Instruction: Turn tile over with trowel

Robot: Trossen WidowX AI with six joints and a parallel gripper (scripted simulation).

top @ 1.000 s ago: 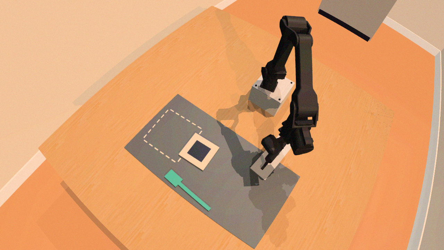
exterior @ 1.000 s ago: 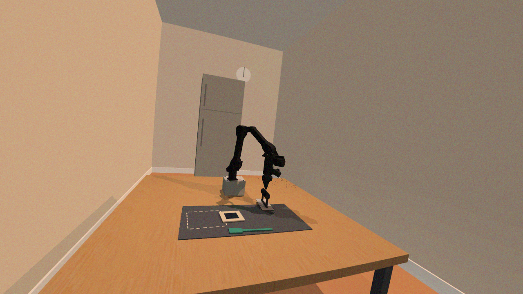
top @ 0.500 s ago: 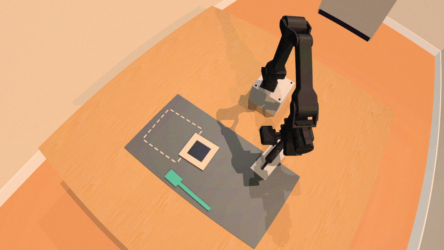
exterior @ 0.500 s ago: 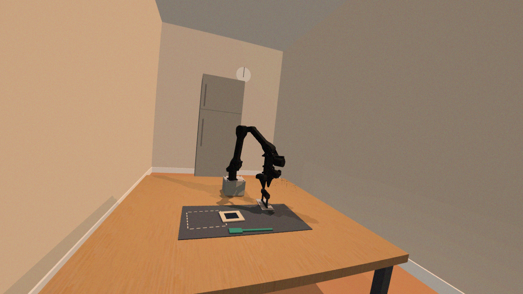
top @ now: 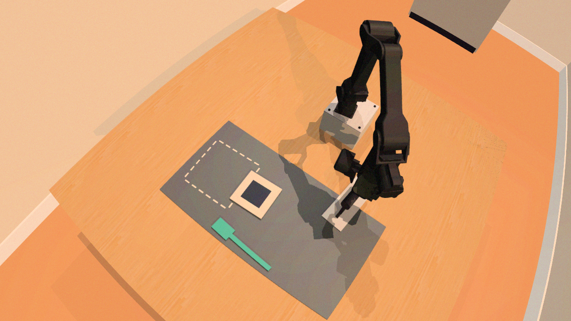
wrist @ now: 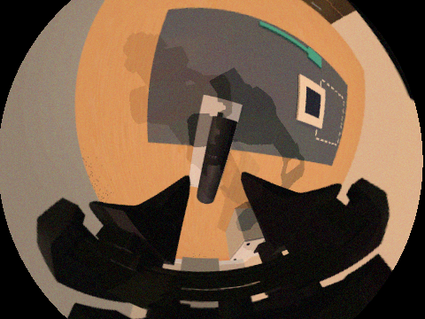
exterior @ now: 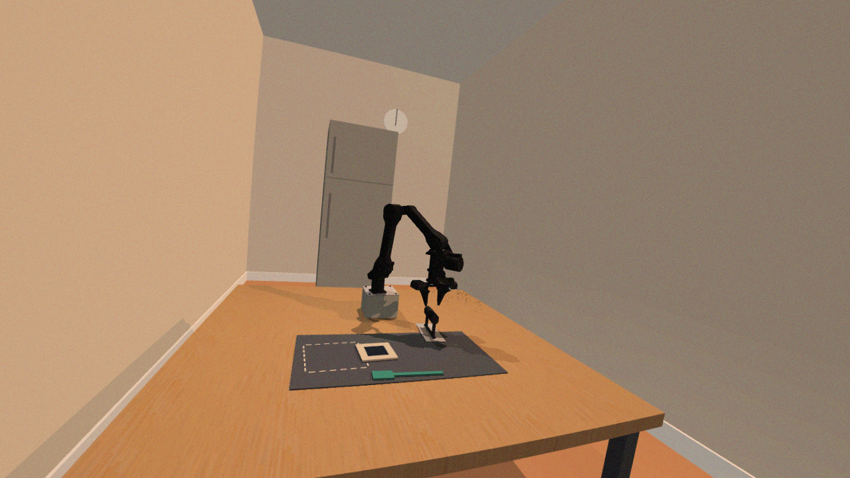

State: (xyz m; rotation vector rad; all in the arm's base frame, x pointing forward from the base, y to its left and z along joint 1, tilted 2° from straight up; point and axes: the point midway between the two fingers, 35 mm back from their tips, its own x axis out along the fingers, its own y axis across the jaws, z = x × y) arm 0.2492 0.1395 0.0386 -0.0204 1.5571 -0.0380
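The trowel is 2 cm behind my gripper tip, 1 cm to the left of it and 7 cm below it. From my gripper tip the other things lie so: green flat tool: 28 cm ahead, 25 cm to the right, 10 cm below; then square tile: 12 cm ahead, 27 cm to the right, 10 cm below; then grey mat: 14 cm ahead, 21 cm to the right, 13 cm below.
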